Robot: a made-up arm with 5 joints.
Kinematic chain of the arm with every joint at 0, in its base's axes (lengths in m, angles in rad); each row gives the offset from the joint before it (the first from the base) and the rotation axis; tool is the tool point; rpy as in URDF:
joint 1: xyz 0.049 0 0.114 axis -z
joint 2: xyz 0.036 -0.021 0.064 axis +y
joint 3: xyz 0.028 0 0.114 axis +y
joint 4: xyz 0.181 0 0.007 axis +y
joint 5: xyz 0.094 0.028 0 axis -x
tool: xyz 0 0 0 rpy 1.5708 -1.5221 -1.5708
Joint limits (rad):
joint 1: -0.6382..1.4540
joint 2: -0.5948..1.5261
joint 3: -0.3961..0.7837
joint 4: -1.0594..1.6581
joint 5: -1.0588..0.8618
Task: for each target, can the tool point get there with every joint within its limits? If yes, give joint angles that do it. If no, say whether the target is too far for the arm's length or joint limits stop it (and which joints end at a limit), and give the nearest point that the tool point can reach.
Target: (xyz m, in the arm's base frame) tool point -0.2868 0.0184 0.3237
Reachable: no: joint limits stop it (at a limit: joint 2, joint 3) | nearest point 0.0109 0.0021 0.0771 | short by 0.387 m
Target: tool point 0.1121 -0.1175 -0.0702
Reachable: yes | joints 1.1305 1.1351 0.4245 0.3025 -0.2621
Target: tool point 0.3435 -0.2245 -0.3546
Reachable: no: too far | nearest point 0.2557 -0.1575 -0.0977 | short by 0.280 m
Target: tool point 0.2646 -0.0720 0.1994
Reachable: yes | joints 0.3533 -0.3514 0.4131 1.2612 0.3109
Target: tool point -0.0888 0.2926 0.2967
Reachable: no: joint limits stop it (at a limit: joint 1, joint 2, joint 4) | nearest point 0.1951 0.1171 0.3122 | short by 0.334 m
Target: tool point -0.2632 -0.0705 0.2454
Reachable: no: joint limits stop it (at a limit: joint 2, joint 3) | nearest point 0.0052 -0.0099 0.0680 | short by 0.327 m
